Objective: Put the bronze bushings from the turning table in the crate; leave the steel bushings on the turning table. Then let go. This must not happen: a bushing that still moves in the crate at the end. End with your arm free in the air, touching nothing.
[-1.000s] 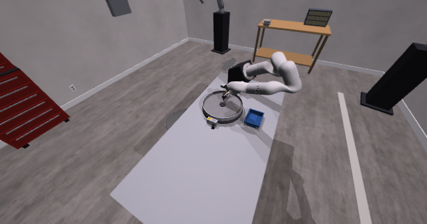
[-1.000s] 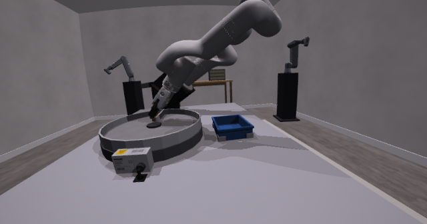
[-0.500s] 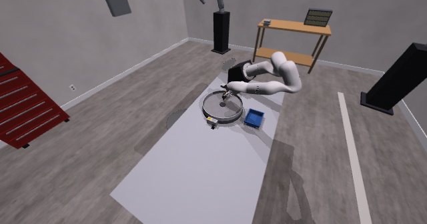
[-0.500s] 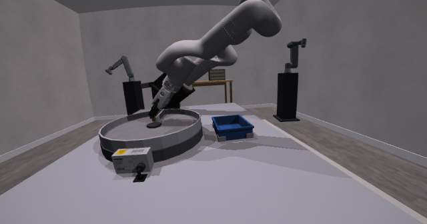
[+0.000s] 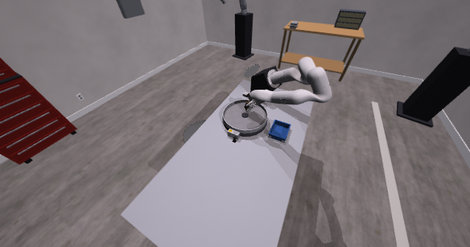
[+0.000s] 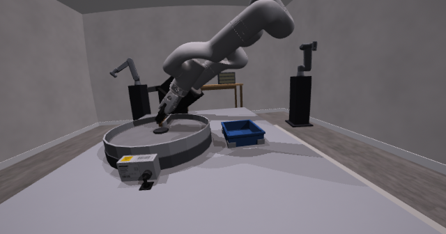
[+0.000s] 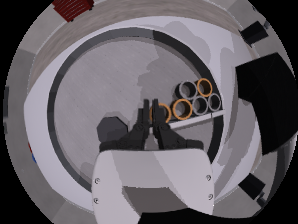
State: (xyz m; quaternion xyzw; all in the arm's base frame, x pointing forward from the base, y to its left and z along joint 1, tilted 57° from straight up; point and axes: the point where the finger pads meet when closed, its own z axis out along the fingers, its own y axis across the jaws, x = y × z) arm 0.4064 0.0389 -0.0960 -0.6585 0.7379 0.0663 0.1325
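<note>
The blue crate lies 20 mm ahead of my hand, 370 mm to the left of it and 70 mm below it. The rest, counted from my hand: grey turning table: 90 mm ahead, 40 mm to the left, 50 mm below.
</note>
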